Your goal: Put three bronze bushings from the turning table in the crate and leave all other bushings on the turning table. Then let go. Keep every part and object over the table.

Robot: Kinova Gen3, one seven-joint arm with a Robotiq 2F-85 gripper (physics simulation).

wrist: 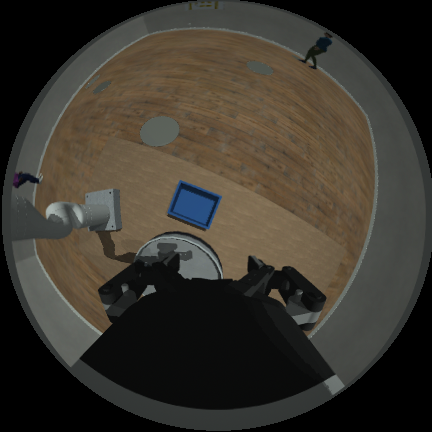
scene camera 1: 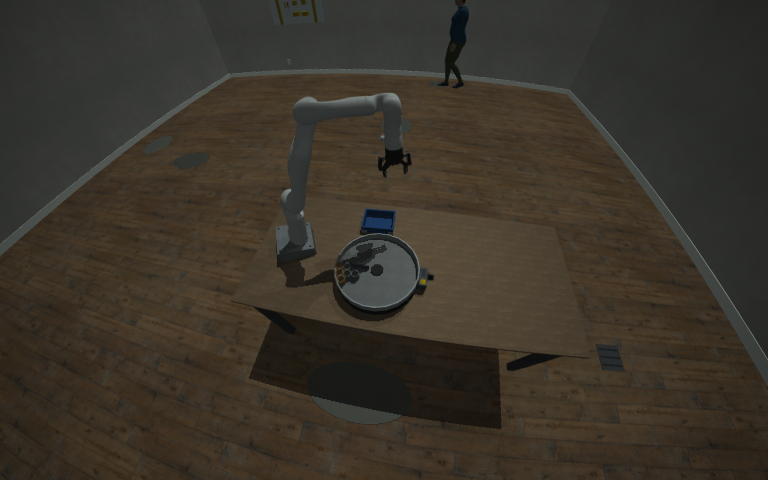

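Scene:
On a blue crate, (wrist: 197, 205) and (scene camera 1: 381, 223) are the same spot.

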